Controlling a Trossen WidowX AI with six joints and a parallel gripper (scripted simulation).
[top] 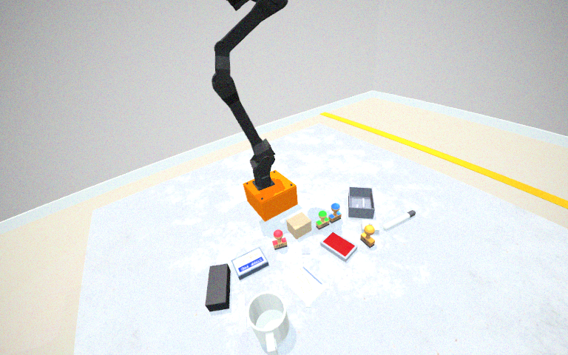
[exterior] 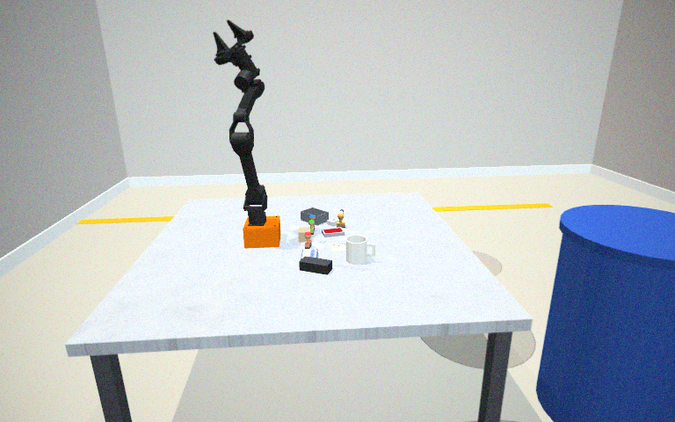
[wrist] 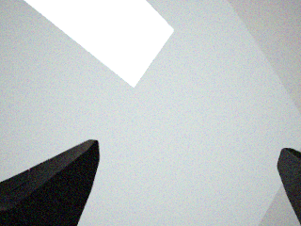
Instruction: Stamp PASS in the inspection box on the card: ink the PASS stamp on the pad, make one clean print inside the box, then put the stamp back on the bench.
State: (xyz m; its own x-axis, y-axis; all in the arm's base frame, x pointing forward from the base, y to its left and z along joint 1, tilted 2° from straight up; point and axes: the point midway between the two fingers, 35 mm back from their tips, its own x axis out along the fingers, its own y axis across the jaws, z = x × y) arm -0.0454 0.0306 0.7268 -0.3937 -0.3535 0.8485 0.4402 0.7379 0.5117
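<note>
Now: gripper tip 30 cm short of the green-knobbed stamp, 8 cm to the right of it and 82 cm above it. Round my gripper tip: blue-knobbed stamp (30 cm ahead, 13 cm to the left, 82 cm below); then red-knobbed stamp (30 cm ahead, 7 cm to the right, 82 cm below); then cardboard box (27 cm ahead, 1 cm to the left, 82 cm below).
</note>
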